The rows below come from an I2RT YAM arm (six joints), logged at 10 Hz.
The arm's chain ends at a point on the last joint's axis. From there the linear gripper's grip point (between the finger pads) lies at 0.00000 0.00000 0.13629 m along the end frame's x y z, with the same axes.
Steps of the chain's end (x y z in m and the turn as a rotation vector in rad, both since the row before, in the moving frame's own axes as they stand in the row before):
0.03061, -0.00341, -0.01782, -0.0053, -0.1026, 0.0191
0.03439, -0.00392, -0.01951, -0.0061, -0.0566, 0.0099
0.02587, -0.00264, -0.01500, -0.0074, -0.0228, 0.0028
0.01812, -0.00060, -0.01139, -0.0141, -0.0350, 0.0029
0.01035, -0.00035, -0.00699, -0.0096, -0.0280, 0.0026
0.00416, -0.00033, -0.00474, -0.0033, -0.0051, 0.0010
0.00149, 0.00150, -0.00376, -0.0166, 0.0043, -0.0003
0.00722, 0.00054, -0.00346, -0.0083, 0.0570, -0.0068
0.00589, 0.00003, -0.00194, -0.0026, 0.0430, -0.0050
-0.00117, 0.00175, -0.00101, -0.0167, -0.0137, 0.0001
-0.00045, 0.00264, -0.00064, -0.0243, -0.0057, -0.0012
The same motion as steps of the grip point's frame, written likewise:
0.01665, -0.00282, -0.01854, -0.0053, -0.1026, 0.0191
0.02668, -0.00313, -0.01973, -0.0061, -0.0566, 0.0099
0.02276, -0.00164, -0.01504, -0.0074, -0.0228, 0.0028
0.01335, 0.00131, -0.01149, -0.0141, -0.0350, 0.0029
0.00653, 0.00095, -0.00705, -0.0096, -0.0280, 0.0026
0.00346, 0.00012, -0.00474, -0.0033, -0.0051, 0.0010
0.00208, 0.00376, -0.00378, -0.0166, 0.0043, -0.0003
0.01499, 0.00164, -0.00369, -0.0083, 0.0570, -0.0068
0.01175, 0.00037, -0.00207, -0.0026, 0.0430, -0.0050
-0.00304, 0.00403, -0.00104, -0.0167, -0.0137, 0.0001
-0.00122, 0.00595, -0.00068, -0.0243, -0.0057, -0.0012

